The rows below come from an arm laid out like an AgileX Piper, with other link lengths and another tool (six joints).
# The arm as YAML. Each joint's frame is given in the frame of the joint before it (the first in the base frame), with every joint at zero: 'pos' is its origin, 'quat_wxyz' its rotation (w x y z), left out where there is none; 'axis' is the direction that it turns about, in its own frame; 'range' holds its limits. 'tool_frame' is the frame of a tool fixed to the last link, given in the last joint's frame.
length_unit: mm
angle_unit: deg
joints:
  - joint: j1
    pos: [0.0, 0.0, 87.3]
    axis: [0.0, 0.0, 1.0]
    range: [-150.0, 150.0]
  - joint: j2
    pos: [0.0, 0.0, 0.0]
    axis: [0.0, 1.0, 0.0]
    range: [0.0, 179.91]
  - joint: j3
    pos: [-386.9, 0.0, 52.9]
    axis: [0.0, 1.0, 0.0]
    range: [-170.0, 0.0]
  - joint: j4
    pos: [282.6, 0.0, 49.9]
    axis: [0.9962, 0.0, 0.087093]
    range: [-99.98, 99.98]
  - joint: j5
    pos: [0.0, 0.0, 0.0]
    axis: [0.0, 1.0, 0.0]
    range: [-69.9, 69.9]
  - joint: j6
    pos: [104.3, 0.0, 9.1]
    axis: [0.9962, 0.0, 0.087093]
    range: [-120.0, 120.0]
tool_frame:
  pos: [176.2, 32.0, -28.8]
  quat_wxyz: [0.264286, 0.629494, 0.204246, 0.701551]
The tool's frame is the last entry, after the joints.
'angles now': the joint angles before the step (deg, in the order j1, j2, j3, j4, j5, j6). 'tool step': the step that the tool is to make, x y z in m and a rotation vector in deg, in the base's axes. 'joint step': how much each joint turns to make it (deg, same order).
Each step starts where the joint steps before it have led.
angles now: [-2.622, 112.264, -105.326, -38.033, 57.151, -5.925]
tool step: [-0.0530, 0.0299, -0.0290, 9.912, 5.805, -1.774]
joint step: [-1.274, -4.104, 6.565, 10.866, 3.272, -2.482]
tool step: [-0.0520, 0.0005, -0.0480, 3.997, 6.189, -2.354]
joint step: [-2.196, -2.540, 11.115, 3.092, -2.013, 0.657]
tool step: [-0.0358, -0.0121, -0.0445, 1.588, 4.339, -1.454]
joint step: [-2.702, -0.304, 8.694, 0.462, -4.152, 0.247]
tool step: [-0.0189, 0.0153, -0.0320, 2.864, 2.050, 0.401]
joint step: [0.013, 0.002, 5.914, 2.104, -3.720, 0.050]
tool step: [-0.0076, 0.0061, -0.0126, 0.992, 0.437, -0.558]
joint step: [0.084, -0.005, 2.501, 0.419, -1.737, 1.068]
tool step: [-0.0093, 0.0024, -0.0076, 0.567, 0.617, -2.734]
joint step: [-0.122, 0.004, 1.544, -0.184, -0.066, 2.904]
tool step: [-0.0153, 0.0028, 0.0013, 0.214, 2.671, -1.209]
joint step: [0.189, -0.249, 0.168, 0.379, 3.035, 0.283]
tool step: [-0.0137, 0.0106, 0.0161, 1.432, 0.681, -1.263]
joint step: [0.261, -2.346, -0.149, 2.287, 3.404, -0.645]
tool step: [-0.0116, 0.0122, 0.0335, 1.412, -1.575, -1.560]
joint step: [0.324, -4.384, -1.135, 2.481, 4.264, -0.361]
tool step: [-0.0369, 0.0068, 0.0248, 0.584, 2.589, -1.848]
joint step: [-0.003, -4.270, 0.697, 0.929, 6.430, -0.114]
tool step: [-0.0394, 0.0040, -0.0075, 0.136, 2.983, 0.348]
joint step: [0.001, -3.226, 5.975, -0.267, 0.157, -0.300]
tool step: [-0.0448, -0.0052, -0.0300, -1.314, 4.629, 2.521]
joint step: [-0.001, -1.546, 9.445, -2.711, -3.751, -0.358]
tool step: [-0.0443, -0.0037, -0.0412, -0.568, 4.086, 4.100]
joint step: [0.007, -0.176, 11.112, -3.231, -7.452, -0.168]
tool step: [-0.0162, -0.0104, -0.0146, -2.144, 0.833, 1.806]
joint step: [-0.001, -0.006, 4.630, -4.265, -3.664, 2.317]
